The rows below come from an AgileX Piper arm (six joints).
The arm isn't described. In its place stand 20 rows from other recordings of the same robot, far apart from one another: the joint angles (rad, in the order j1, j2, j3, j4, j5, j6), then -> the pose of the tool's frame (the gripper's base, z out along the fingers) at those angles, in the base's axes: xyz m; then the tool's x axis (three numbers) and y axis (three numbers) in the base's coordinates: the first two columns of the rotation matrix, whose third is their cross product.
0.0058 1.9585 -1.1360 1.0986 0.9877 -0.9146 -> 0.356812 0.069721 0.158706 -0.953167 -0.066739 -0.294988 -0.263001 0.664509 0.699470
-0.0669 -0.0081 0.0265 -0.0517 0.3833 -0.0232 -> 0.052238 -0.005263 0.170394 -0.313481 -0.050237 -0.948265 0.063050 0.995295 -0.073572
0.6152 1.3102 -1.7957 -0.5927 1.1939 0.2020 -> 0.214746 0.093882 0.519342 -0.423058 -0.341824 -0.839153 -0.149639 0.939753 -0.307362
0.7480 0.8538 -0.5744 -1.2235 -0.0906 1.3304 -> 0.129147 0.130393 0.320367 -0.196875 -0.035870 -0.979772 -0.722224 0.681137 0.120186
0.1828 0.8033 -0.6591 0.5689 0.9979 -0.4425 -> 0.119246 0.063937 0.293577 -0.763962 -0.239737 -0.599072 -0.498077 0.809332 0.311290
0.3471 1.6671 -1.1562 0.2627 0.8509 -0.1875 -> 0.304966 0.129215 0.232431 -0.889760 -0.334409 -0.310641 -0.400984 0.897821 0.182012
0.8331 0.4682 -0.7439 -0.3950 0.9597 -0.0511 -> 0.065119 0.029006 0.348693 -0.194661 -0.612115 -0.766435 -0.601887 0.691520 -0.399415
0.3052 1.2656 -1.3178 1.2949 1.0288 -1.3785 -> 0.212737 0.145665 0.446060 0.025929 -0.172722 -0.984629 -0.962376 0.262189 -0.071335
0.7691 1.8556 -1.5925 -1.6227 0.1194 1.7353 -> 0.335319 0.309498 0.345685 -0.188470 -0.027669 -0.981689 -0.588901 0.803131 0.090424
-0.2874 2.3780 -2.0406 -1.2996 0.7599 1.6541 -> 0.499619 -0.210656 0.217005 -0.078732 0.362243 -0.928752 0.893757 0.438333 0.095198
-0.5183 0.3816 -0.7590 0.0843 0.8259 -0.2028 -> 0.047640 -0.020685 0.364059 -0.366814 0.042517 -0.929322 0.395088 0.911512 -0.114244
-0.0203 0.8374 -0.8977 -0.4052 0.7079 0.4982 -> 0.160316 -0.026585 0.373616 -0.443504 0.185109 -0.876948 0.328427 0.943947 0.033154
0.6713 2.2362 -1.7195 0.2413 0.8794 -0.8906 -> 0.354671 0.303135 0.150837 -0.122508 -0.939057 -0.321191 -0.987861 0.146521 -0.051591
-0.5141 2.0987 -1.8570 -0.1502 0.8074 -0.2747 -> 0.412176 -0.244076 0.256727 -0.861879 0.064371 -0.503011 0.241425 0.924374 -0.295374
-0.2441 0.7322 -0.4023 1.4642 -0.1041 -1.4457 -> 0.145777 -0.045998 0.280812 -0.216619 0.072325 -0.973573 0.341910 0.939712 -0.006266
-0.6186 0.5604 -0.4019 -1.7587 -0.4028 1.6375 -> 0.114848 -0.038734 0.297269 -0.151934 -0.046690 -0.987287 0.206162 0.975416 -0.077855
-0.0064 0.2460 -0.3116 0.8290 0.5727 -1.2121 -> 0.060878 0.035968 0.267833 -0.055260 -0.414749 -0.908256 -0.454729 0.820288 -0.346912
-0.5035 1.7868 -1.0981 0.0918 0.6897 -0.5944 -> 0.302713 -0.160691 0.179530 -0.962395 -0.039633 -0.268746 -0.015756 0.995778 -0.090429
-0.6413 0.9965 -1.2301 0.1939 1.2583 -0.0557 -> 0.140898 -0.084367 0.409194 -0.640964 0.484162 -0.595611 0.503436 0.850925 0.149931
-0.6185 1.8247 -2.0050 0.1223 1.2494 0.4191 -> 0.327696 -0.220276 0.399080 -0.375431 0.806114 -0.457418 0.768496 0.546629 0.332581
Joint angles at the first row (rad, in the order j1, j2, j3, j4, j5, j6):
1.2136, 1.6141, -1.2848, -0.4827, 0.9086, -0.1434
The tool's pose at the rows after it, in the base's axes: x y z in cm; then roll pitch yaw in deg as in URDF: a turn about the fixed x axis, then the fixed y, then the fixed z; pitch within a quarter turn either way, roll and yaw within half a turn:
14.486, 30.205, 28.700, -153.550, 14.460, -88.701
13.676, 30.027, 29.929, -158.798, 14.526, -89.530
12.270, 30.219, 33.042, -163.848, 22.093, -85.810
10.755, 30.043, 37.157, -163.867, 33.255, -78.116
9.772, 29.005, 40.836, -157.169, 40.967, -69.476
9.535, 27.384, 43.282, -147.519, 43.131, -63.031
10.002, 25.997, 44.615, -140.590, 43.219, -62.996
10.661, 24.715, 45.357, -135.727, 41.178, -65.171
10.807, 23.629, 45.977, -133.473, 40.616, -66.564
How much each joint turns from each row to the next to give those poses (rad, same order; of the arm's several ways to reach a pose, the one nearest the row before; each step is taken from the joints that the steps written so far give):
0.0000, 0.0000, -0.0049, 0.0698, 0.0604, -0.0038
0.0000, -0.0142, -0.0451, 0.1146, 0.0760, -0.0654
0.0000, -0.0457, -0.0662, 0.1799, -0.0002, -0.1269
0.0000, -0.0629, -0.0636, 0.1746, -0.0493, -0.1556
0.0019, -0.0644, -0.0434, 0.0700, -0.0486, -0.0988
0.0019, -0.0613, -0.0126, -0.0519, -0.0388, -0.0183
0.0000, -0.0405, 0.0000, -0.1292, -0.0259, 0.0818
0.0000, -0.0263, -0.0001, -0.1502, 0.0147, 0.0893
0.0000, -0.0249, 0.0001, -0.0698, 0.0199, 0.0442

